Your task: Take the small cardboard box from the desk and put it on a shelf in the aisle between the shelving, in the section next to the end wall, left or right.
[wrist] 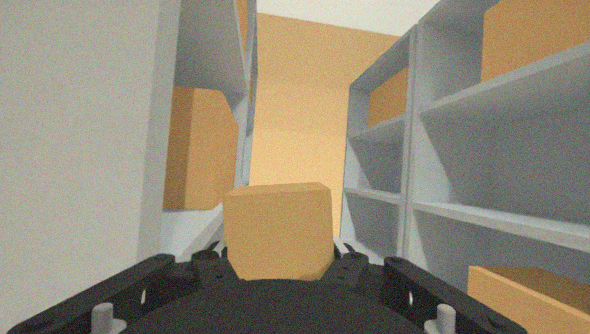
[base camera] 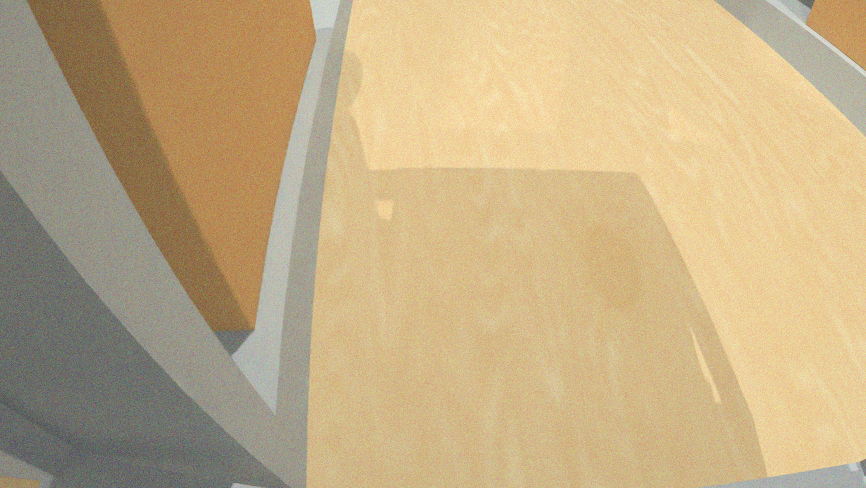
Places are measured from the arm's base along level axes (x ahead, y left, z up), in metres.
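Pixels of known places: gripper, fingertip midpoint: [wrist: 282,249].
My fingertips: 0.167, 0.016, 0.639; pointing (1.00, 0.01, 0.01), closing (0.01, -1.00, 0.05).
Observation:
Ahead of a thing's pixels: the offset from my fingertips to its top centre, as dx, dy, dz. "spot": to the spot under its first point.
The small cardboard box @(-0.005, +0.000, +0.047) [wrist: 278,232] is held between the fingers of my gripper [wrist: 282,249], which is shut on it, at the lower middle of the wrist view. Behind it the aisle runs to the orange end wall [wrist: 300,100]. The right shelving [wrist: 412,150] has a far section next to the end wall, with a box @(+1.356, -0.728, +0.682) [wrist: 388,97] on its top level and lower levels showing bare boards. The left shelving [wrist: 152,125] is close by and seen at a steep angle; its far section is mostly hidden. The gripper does not show in the base camera view.
In the base camera view, the left shelving's bottom edge [base camera: 303,242] runs close along the left, with a large orange box @(spot: +0.170, +0.138, -0.836) [base camera: 218,121] on it. The right shelving's base @(spot: +0.678, -0.642, -0.988) [base camera: 806,48] shows at upper right. Larger boxes [wrist: 212,150] [wrist: 535,42] [wrist: 530,295] stand on nearer shelves both sides.

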